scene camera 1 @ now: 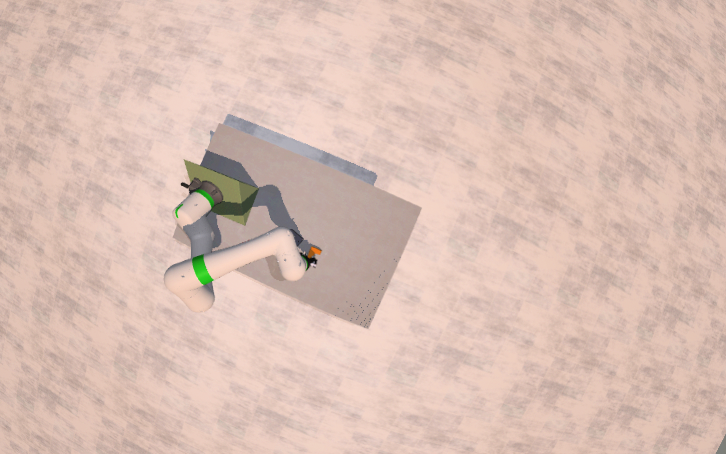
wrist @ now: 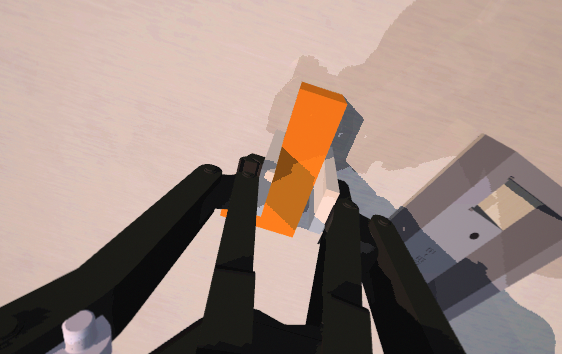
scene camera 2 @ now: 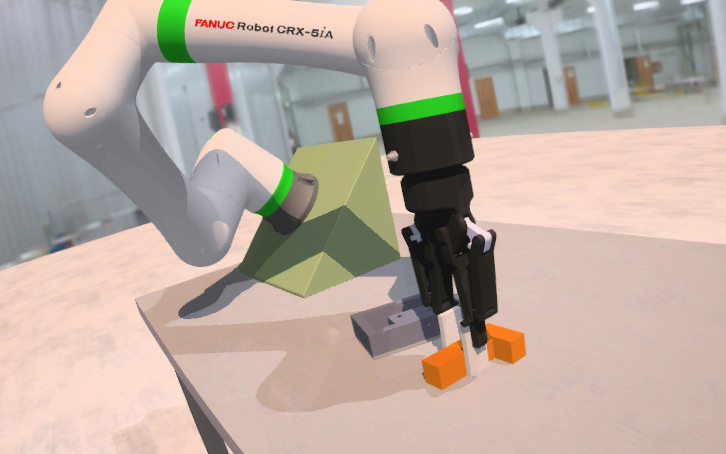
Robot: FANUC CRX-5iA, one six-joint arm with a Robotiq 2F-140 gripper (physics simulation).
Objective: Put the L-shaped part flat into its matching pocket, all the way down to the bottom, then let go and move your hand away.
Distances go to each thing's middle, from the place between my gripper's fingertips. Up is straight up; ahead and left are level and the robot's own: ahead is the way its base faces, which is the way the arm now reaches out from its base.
Now: the grey pocket block (scene camera 2: 390, 328) 14 cm behind my hand, 2 cm to the left of it and 2 cm above it. The rest, counted from my hand: orange L-shaped part (scene camera 2: 445, 367): 1 cm ahead, 2 cm above.
